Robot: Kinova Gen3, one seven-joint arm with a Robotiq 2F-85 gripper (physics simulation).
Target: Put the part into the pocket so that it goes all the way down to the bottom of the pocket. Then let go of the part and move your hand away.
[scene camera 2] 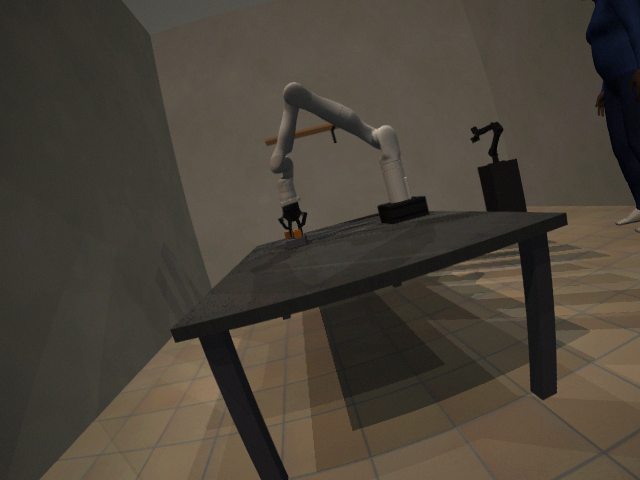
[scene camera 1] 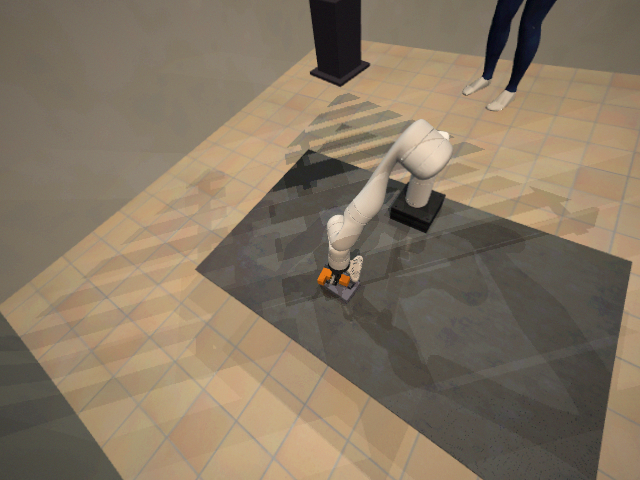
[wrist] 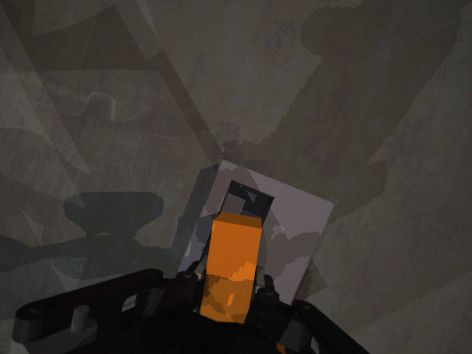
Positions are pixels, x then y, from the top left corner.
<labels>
my gripper: grips an orange part (wrist: 235, 239)
</labels>
